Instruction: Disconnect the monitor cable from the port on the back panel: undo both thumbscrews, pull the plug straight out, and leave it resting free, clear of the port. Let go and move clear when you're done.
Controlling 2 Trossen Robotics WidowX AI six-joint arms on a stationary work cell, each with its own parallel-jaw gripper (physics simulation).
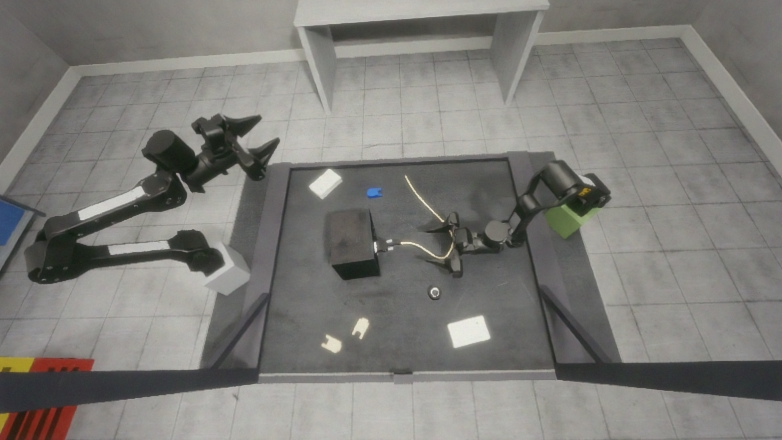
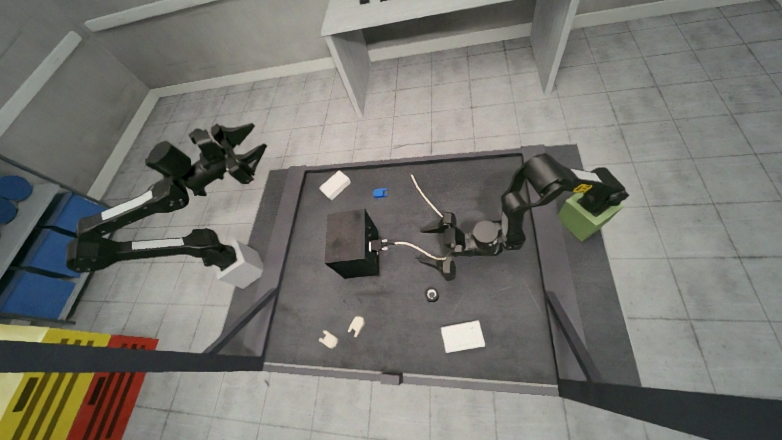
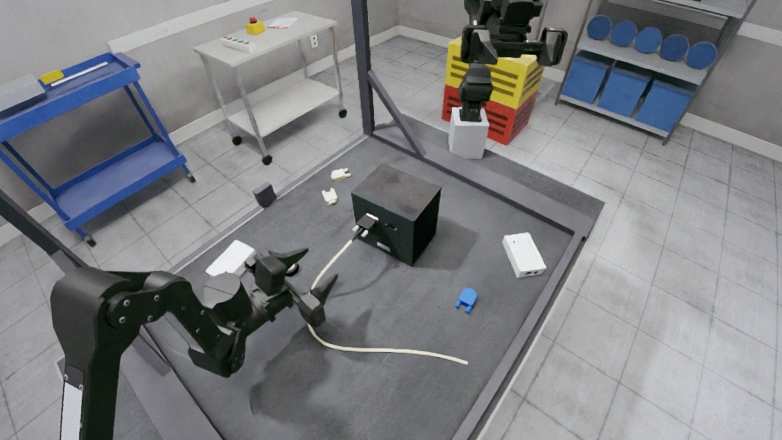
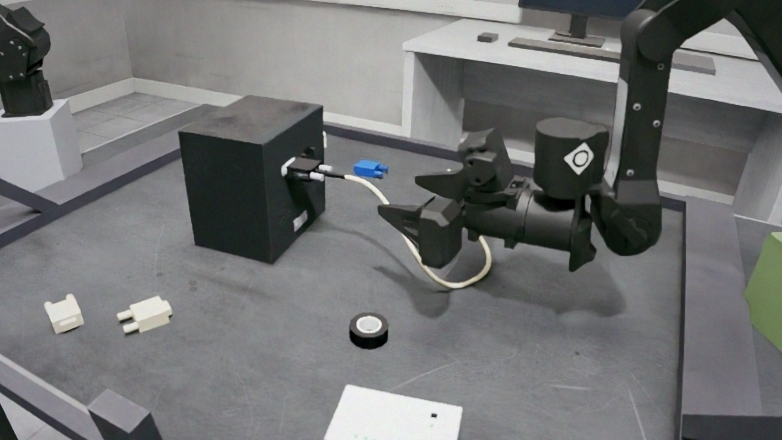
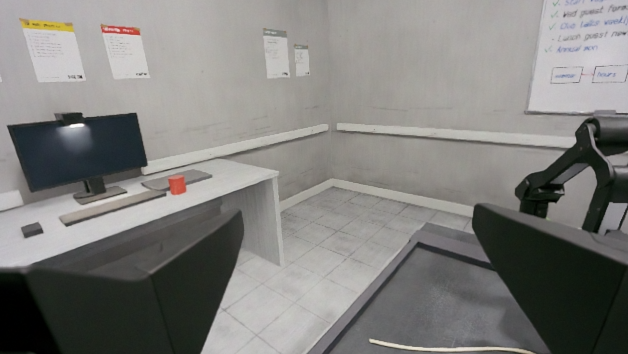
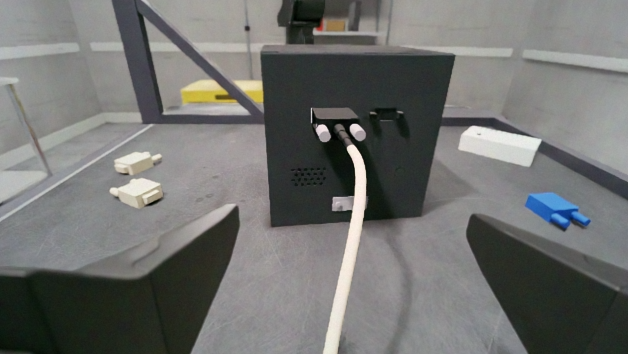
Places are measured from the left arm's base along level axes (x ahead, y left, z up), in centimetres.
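Pixels of known places: left gripper, fingertip midpoint: (image 1: 270,127) (image 2: 259,134) (image 3: 524,62) (image 5: 356,217); right gripper, fingertip midpoint: (image 1: 425,245) (image 2: 419,245) (image 3: 322,261) (image 4: 398,193) (image 6: 353,219); left arm's base, link origin: (image 1: 212,262) (image 2: 227,258) (image 3: 470,116) (image 4: 28,110); right arm's base, link origin: (image 1: 579,204) (image 2: 595,202).
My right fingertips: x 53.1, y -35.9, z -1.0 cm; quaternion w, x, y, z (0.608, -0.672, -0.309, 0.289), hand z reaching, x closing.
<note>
Ahead of a thing's pixels: the offset from my right fingertips to its top centre. "spot": to the spot under its first point.
The black box {dx -15.7, dy +14.4, dz +5.0 cm} (image 1: 349,235) (image 4: 224,191) (image 6: 295,75) carries the port on its panel. The black plug {dx -8.7, dy +7.3, dz +0.8 cm} (image 3: 366,221) (image 4: 305,165) (image 6: 336,116) sits at the port, with two pale thumbscrews (image 6: 323,133) (image 6: 357,132) on its cable side; whether they are loose cannot be told. Its cream cable (image 1: 423,198) (image 3: 404,350) (image 6: 357,200) runs between my right fingers, loops beneath the gripper and ends free on the mat. My right gripper (image 1: 422,238) (image 3: 321,263) (image 4: 398,194) is open, short of the plug and facing the panel. My left gripper (image 1: 270,128) (image 2: 259,135) (image 5: 356,217) is open, raised beyond the mat's far left corner.
An empty-looking second port {spot: dx -9.5, dy +13.8, dz -0.2 cm} (image 6: 386,115) is beside the plug. A blue connector {dx +2.2, dy +30.4, dz -9.8 cm} (image 1: 374,192) (image 6: 550,206), two cream connectors {dx -38.5, dy -3.3, dz -9.8 cm} (image 6: 137,162) {dx -29.2, dy -4.8, dz -9.8 cm} (image 6: 140,192), a black tape roll {dx -5.1, dy -10.8, dz -9.7 cm} (image 4: 369,342) and two white boxes {dx -5.3, dy -25.3, dz -8.4 cm} (image 1: 468,331) {dx -9.8, dy +45.3, dz -8.4 cm} (image 1: 325,183) lie around the black box.
</note>
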